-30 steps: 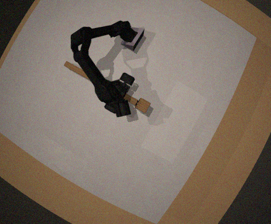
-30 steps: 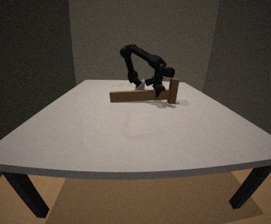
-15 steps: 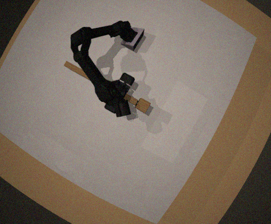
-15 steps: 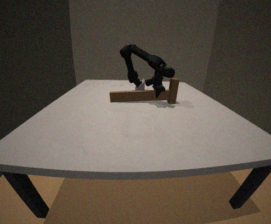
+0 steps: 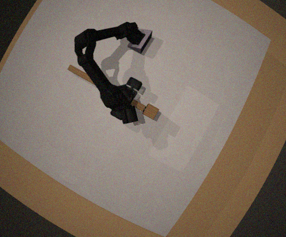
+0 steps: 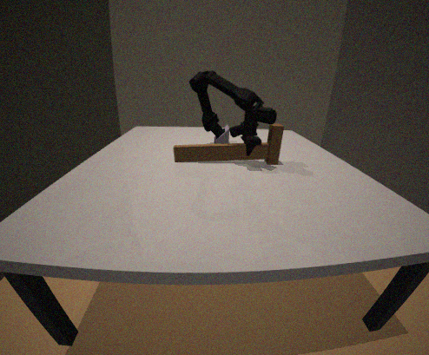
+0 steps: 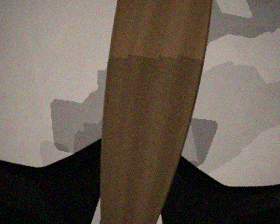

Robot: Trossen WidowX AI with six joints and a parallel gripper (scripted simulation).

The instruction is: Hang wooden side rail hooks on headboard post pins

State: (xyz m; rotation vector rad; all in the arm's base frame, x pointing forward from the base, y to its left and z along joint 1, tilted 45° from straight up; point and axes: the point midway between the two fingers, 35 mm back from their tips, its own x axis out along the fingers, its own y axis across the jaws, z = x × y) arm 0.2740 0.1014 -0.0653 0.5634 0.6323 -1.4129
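Now: the headboard post 120 mm to the left of my gripper tip, 50 mm above it and 10 mm behind it.
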